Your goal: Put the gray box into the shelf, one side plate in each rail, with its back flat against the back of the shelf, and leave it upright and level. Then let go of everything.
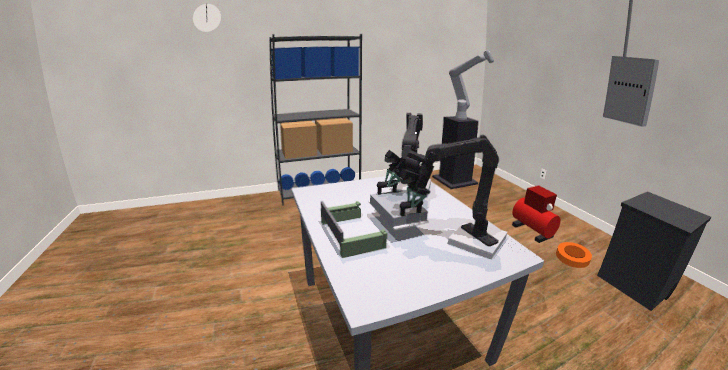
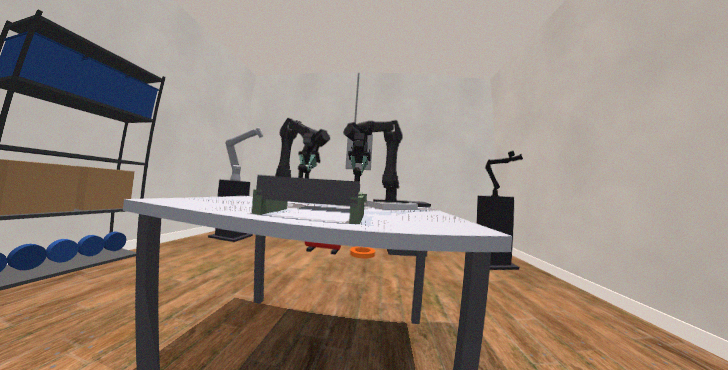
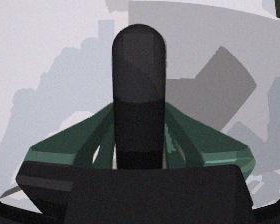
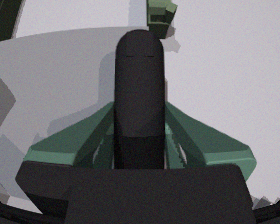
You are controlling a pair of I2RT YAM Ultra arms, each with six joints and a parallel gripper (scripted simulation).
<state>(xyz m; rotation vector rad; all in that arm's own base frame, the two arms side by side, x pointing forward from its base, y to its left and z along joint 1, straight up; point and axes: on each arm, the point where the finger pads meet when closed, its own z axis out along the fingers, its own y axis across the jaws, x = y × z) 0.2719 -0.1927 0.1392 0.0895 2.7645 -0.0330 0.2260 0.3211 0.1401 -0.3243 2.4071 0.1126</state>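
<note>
The gray box is 12 cm to the left of my right hand and 5 cm below it. The rest, counted from my right hand: dark back plate 33 cm ahead, 13 cm to the left, 9 cm below.
Right now the gray box is 12 cm to the right of my left hand and 5 cm below it. The rest, counted from my left hand: dark back plate: 34 cm ahead, 11 cm to the right, 9 cm below.
</note>
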